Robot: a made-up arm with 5 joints.
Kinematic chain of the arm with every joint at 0, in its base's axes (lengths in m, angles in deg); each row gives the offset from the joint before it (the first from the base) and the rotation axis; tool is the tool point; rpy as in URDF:
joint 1: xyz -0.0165 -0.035 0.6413 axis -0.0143 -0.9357 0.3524
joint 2: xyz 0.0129 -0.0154 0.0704 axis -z
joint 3: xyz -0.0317 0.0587 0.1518 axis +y
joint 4: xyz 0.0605 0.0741 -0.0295 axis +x
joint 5: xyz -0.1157 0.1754 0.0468 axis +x
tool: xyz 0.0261 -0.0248 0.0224 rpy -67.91 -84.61 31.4
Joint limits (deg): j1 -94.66..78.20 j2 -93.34..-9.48 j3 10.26..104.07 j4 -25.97..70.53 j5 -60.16..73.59
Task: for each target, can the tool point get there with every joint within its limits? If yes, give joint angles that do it. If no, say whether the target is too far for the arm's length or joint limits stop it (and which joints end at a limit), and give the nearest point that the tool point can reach.
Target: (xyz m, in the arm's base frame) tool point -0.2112 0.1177 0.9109
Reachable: yes | joints 2.36 -45.25 46.76 16.39 54.21
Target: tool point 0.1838 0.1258 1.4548
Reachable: no: too far | nearest point 0.0836 0.0399 1.0504 | short by 0.425 m
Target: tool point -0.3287 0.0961 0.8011
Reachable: yes | joints 42.71 -30.68 41.52 30.27 22.87
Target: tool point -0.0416 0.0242 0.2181
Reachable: no: joint limits stop it (at a limit: joint 1, joint 3, joint 4, joint 5) | nearest point -0.2526 -0.0584 0.4369 | short by 0.315 m
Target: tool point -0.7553 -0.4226 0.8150
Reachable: no: too far | nearest point -0.4061 -0.2047 0.7199 | short by 0.422 m
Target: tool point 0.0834 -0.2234 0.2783
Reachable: no: joint limits stop it (at a limit: joint 1, joint 2, joint 3, joint 4, joint 5) | nearest point 0.2126 -0.0488 0.4870 | short by 0.301 m
